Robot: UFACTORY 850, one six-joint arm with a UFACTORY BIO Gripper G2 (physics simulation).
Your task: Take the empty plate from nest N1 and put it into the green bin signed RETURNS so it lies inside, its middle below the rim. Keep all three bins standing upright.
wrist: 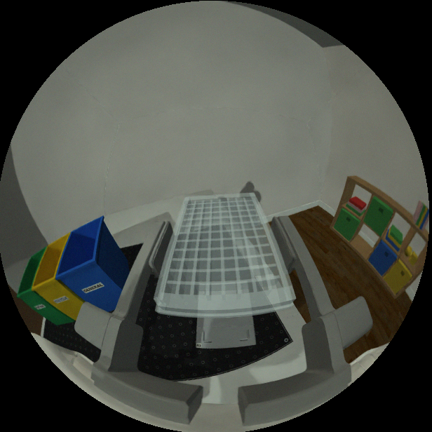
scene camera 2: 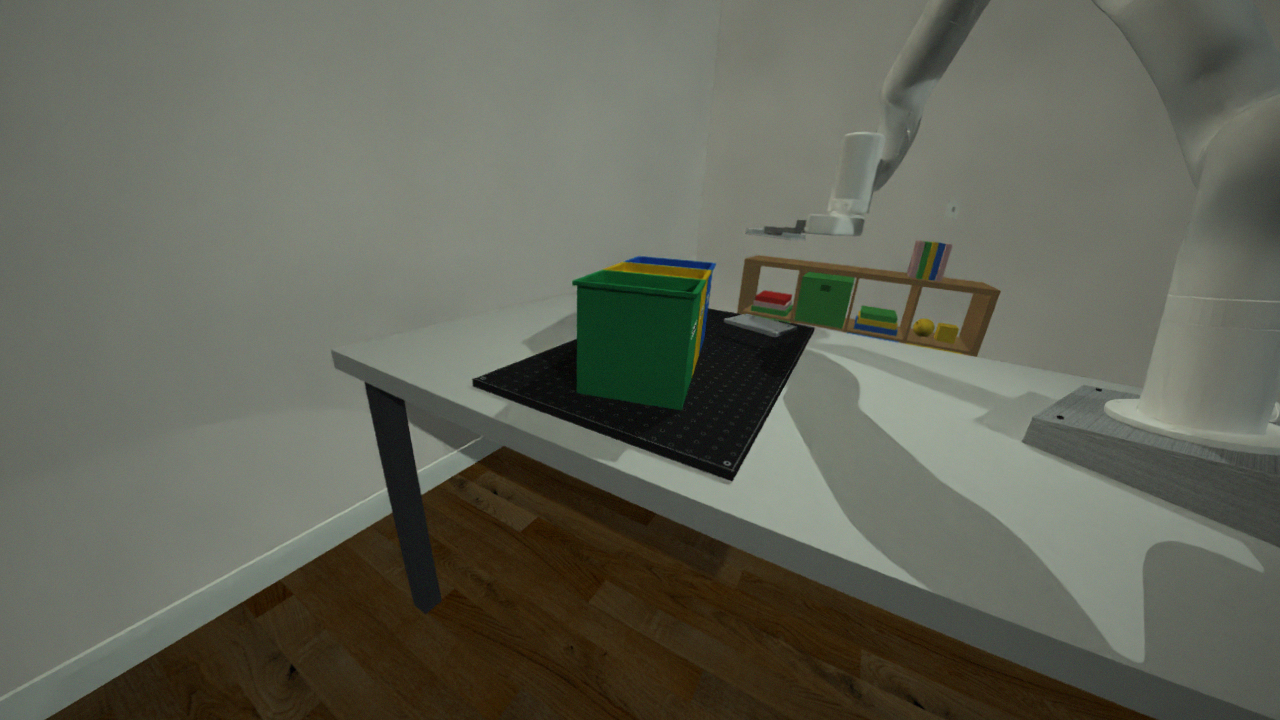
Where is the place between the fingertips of my gripper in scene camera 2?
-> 775,230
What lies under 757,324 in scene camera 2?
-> A grey nest.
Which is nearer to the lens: the pale gridded plate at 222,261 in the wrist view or the blue bin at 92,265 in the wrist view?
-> The pale gridded plate.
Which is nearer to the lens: the yellow bin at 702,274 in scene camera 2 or the green bin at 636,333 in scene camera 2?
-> The green bin.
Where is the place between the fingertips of my gripper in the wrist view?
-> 221,226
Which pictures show the blue bin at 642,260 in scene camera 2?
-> The wrist view and scene camera 2: all of them.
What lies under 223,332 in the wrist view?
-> A grey nest.
